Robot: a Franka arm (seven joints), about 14 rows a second.
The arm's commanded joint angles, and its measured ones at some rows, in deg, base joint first. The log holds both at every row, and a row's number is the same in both.
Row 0, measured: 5.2, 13.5, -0.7, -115.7, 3.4, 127.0, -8.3
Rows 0 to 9, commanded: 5.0, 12.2, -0.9, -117.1, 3.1, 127.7, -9.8; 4.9, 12.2, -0.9, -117.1, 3.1, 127.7, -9.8; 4.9, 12.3, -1.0, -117.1, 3.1, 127.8, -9.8; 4.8, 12.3, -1.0, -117.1, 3.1, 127.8, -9.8; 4.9, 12.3, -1.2, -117.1, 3.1, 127.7, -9.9; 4.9, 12.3, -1.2, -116.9, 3.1, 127.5, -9.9; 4.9, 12.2, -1.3, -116.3, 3.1, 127.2, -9.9; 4.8, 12.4, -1.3, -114.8, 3.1, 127.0, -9.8; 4.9, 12.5, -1.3, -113.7, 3.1, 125.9, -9.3; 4.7, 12.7, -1.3, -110.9, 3.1, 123.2, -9.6
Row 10, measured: 5.0, 13.5, -1.2, -114.7, 3.4, 126.8, -8.3
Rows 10 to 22, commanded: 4.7, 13.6, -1.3, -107.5, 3.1, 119.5, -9.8; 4.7, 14.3, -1.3, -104.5, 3.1, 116.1, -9.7; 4.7, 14.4, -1.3, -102.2, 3.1, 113.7, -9.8; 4.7, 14.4, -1.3, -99.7, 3.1, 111.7, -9.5; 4.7, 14.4, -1.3, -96.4, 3.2, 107.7, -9.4; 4.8, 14.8, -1.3, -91.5, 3.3, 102.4, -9.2; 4.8, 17.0, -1.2, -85.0, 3.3, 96.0, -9.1; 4.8, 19.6, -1.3, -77.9, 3.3, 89.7, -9.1; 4.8, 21.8, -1.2, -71.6, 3.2, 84.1, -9.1; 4.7, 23.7, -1.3, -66.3, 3.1, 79.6, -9.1; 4.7, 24.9, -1.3, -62.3, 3.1, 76.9, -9.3; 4.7, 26.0, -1.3, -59.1, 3.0, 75.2, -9.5; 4.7, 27.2, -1.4, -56.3, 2.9, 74.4, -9.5
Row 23, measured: 4.8, 21.5, -1.2, -67.1, 3.3, 78.8, -8.3
